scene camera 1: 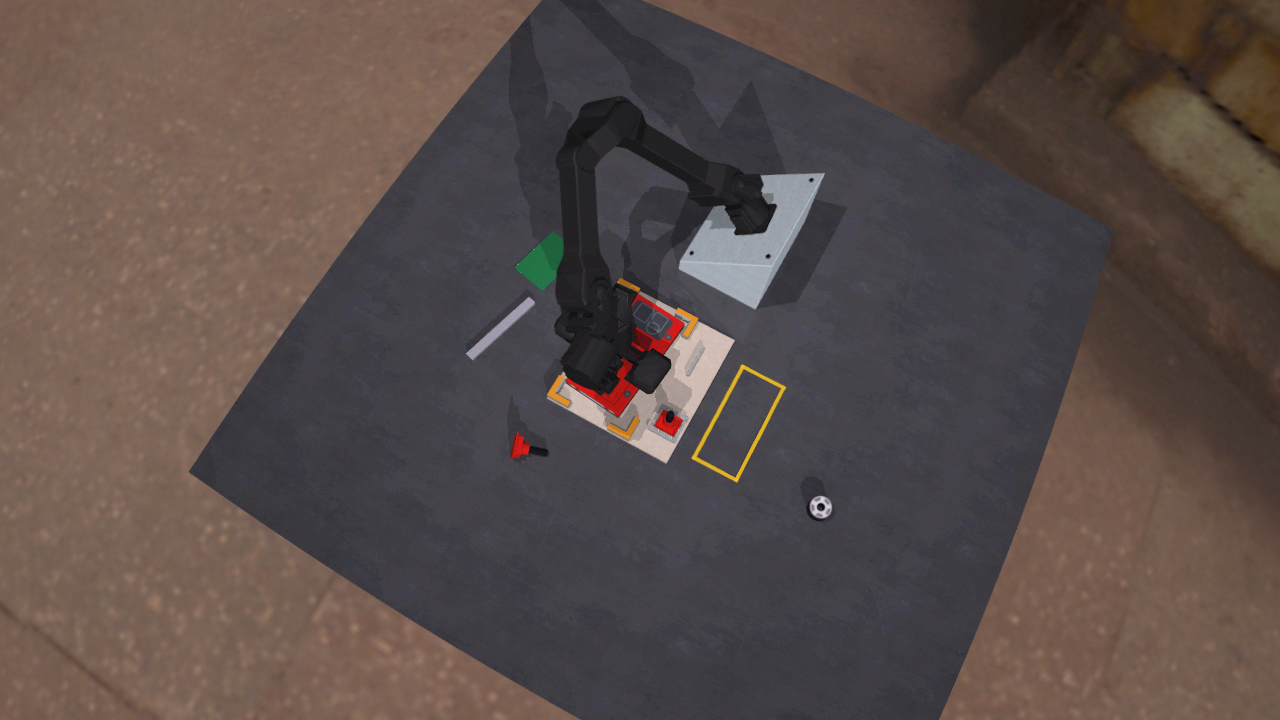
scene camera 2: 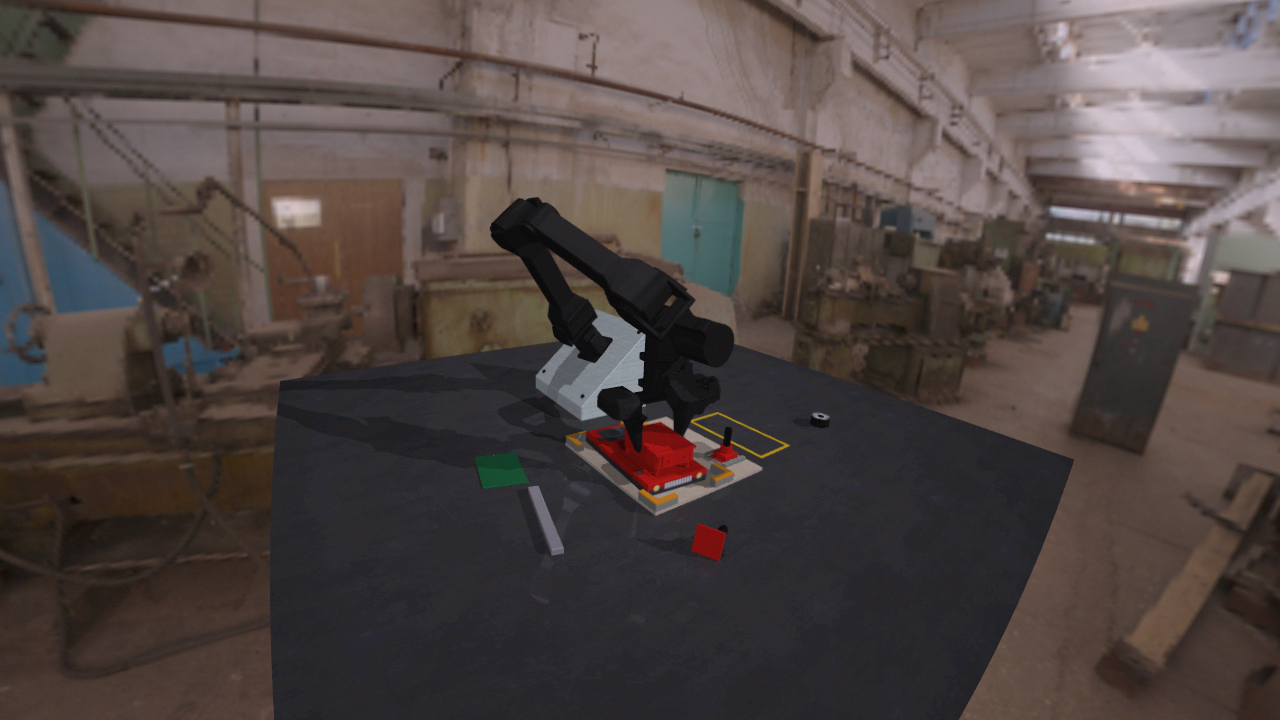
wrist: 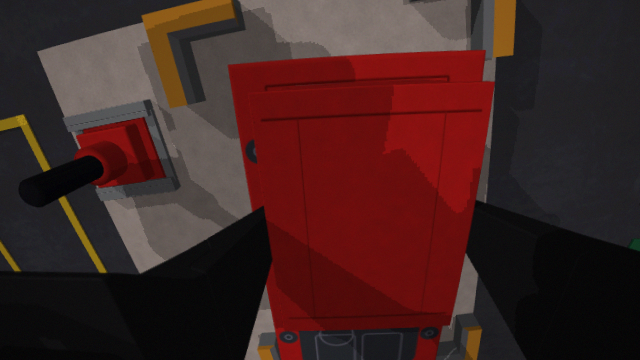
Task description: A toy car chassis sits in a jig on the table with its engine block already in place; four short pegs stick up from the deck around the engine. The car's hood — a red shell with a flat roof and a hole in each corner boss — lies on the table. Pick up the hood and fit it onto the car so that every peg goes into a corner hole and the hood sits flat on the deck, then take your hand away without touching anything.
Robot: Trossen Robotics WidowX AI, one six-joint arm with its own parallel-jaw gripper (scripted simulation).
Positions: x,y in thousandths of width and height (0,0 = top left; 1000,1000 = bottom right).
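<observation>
I can see my gripper (scene camera 2: 514,620), which is also visible in scene camera 1 (scene camera 1: 479,508) and in the wrist view (wrist: 568,588). A red hood (scene camera 2: 518,622) is there too, and the wrist view gives me the hood as well (wrist: 576,524). Then I find a grey bar (scene camera 2: 434,759), which scene camera 1 also shows me (scene camera 1: 412,423); in the wrist view the bar is out of frame.
</observation>
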